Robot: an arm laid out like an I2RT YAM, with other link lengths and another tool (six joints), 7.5 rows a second.
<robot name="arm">
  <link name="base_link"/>
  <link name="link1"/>
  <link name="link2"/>
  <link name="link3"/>
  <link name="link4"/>
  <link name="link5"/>
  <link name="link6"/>
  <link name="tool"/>
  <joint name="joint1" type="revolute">
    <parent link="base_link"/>
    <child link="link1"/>
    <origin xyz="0 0 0.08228" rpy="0 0 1.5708"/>
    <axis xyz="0 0 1"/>
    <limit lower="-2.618" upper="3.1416"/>
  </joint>
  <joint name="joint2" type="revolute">
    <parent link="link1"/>
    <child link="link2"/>
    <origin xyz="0.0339 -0.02 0.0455" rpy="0 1.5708 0"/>
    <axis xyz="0 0 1"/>
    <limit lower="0" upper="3.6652"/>
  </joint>
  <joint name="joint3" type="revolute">
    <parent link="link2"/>
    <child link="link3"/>
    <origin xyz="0 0.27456 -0.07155" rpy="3.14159 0 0"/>
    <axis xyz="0 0 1"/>
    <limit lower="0" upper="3.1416"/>
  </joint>
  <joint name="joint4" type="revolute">
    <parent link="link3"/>
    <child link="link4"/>
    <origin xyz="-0.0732 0.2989 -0.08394" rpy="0 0 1.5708"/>
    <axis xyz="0 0 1"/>
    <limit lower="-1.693" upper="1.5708"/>
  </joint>
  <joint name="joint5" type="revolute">
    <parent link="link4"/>
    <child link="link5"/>
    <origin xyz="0.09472 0.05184 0.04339" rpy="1.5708 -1.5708 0"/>
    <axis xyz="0 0 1"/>
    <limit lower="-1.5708" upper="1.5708"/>
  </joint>
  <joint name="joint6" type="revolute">
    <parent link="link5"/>
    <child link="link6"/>
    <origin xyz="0 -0.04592 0.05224" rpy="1.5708 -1.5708 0"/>
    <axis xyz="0 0 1"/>
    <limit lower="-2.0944" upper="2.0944"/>
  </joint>
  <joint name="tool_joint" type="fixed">
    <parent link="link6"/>
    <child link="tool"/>
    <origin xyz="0.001 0.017 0.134" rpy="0.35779 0 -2.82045"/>
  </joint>
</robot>
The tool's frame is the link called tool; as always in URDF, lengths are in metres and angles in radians.
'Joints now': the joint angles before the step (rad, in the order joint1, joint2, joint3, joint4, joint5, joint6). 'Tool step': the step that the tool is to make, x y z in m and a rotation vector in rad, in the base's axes. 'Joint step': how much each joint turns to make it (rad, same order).
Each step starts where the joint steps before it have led.
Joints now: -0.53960, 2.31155, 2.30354, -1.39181, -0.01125, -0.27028
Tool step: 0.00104, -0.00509, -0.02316, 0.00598, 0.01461, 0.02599
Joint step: -0.00763, 0.02251, -0.03816, 0.04464, -0.00305, -0.03357
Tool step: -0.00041, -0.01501, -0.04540, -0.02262, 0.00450, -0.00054
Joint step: -0.01716, 0.00457, -0.14076, 0.15335, 0.01869, -0.01983
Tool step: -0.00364, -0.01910, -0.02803, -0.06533, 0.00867, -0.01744
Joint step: -0.01298, 0.00000, -0.09308, 0.12131, 0.05951, -0.00612
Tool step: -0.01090, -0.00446, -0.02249, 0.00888, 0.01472, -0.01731
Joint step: -0.01716, 0.00075, -0.06982, 0.05340, 0.00076, 0.00002
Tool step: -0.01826, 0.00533, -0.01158, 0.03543, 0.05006, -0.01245
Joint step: -0.01107, 0.00039, -0.03088, -0.03014, -0.00076, 0.00151
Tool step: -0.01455, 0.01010, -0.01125, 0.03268, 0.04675, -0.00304
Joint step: 0.00000, -0.00038, -0.03474, -0.02287, 0.00000, 0.00306
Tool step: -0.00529, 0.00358, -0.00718, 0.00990, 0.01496, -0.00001
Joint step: 0.00000, 0.00039, -0.02288, 0.00534, 0.00038, -0.00001
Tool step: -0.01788, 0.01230, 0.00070, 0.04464, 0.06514, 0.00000
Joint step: 0.00001, 0.00001, 0.00042, -0.07938, 0.00038, 0.00001
